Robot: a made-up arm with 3 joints.
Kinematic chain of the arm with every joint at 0, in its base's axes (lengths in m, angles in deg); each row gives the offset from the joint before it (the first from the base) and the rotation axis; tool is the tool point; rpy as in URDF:
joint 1: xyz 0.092 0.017 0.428 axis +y
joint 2: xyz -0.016 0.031 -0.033 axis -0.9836 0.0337 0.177
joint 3: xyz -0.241 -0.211 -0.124 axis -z
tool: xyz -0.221 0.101 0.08 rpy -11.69 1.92 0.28
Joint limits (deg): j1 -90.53..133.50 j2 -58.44..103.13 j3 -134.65..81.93
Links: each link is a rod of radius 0.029 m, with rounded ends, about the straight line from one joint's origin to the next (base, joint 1, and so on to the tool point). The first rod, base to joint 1, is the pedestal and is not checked.
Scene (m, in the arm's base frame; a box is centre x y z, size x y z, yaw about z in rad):
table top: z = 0
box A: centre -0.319 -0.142 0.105 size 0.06 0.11 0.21 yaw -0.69
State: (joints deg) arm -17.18 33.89 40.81
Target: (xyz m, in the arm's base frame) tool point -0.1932 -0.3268 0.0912
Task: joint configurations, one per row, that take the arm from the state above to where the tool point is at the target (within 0.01 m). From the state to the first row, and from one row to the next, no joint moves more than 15 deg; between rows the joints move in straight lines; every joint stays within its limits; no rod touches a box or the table.
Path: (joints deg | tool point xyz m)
1: -11.27 30.64 27.32 | -0.2945 -0.0246 0.3052
2: -5.35 27.38 13.84 | -0.3438 -0.0588 0.3571
3: 0.56 24.13 0.35 | -0.3760 -0.1009 0.4163
4: 6.48 20.87 -13.14 | -0.3891 -0.1488 0.4766
5: 12.39 17.62 -26.63 | -0.3839 -0.1998 0.5318
6: 18.31 14.36 -40.11 | -0.3627 -0.2506 0.5766
7: 6.02 12.28 -45.02 | -0.3794 -0.2677 0.4687
8: -6.27 10.20 -49.93 | -0.3697 -0.2840 0.3597
9: -18.56 8.12 -54.84 | -0.3338 -0.2994 0.2562
10: -30.85 6.04 -59.75 | -0.2738 -0.3137 0.1647
11: -43.14 3.96 -64.66 | -0.1932 -0.3268 0.0912

